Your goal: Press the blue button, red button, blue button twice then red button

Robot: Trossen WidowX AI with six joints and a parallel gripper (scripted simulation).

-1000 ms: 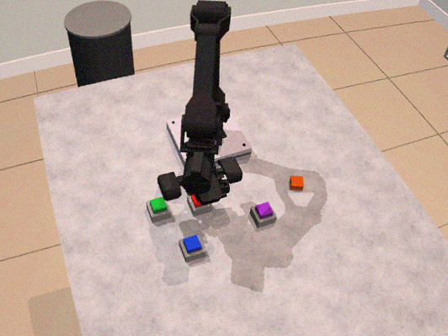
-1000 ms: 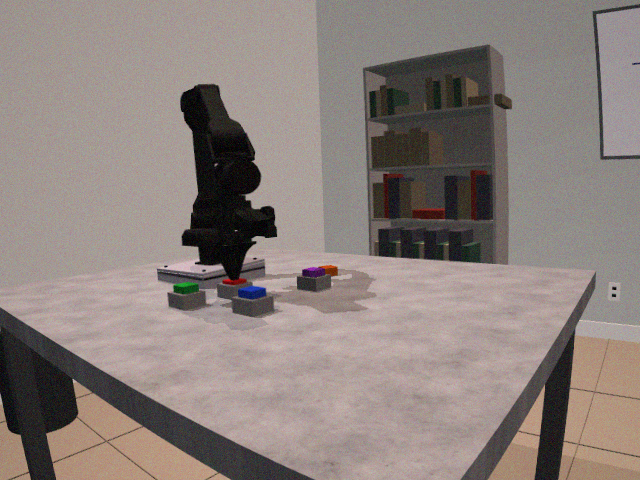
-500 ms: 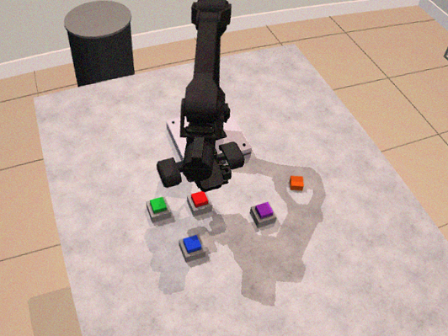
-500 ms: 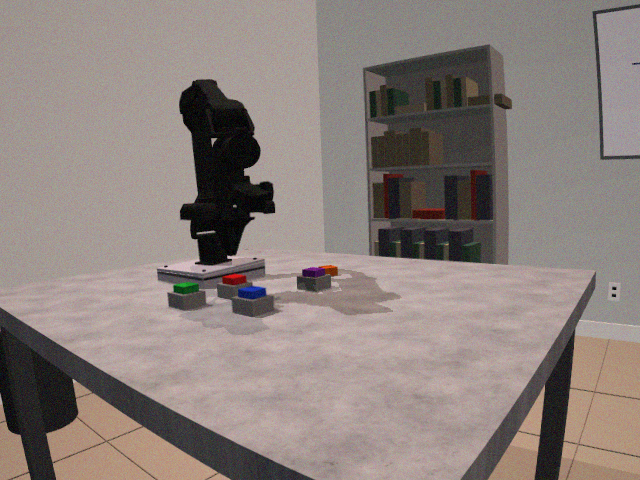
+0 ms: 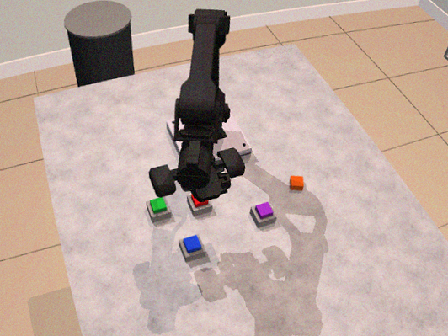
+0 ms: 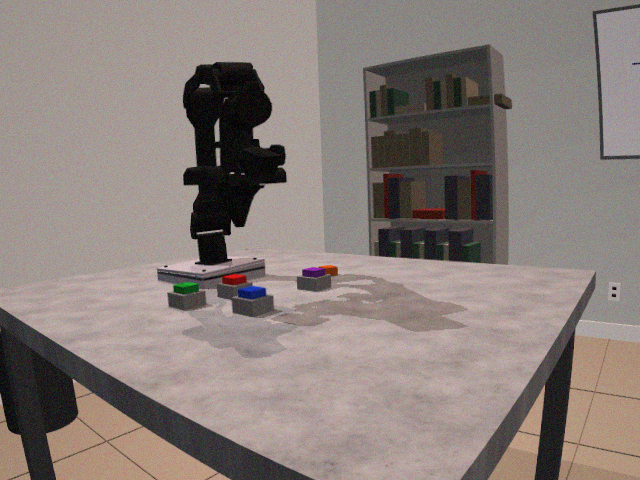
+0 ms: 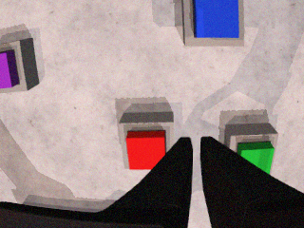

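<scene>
Right now the blue button is 50 mm ahead of my gripper tip, 30 mm to the right of it and 100 mm below it. Also, from my gripper tip: green button (80 mm behind, 60 mm to the right, 100 mm below); purple button (30 mm ahead, 160 mm to the left, 100 mm below); red button (60 mm behind, 30 mm to the left, 100 mm below).
</scene>
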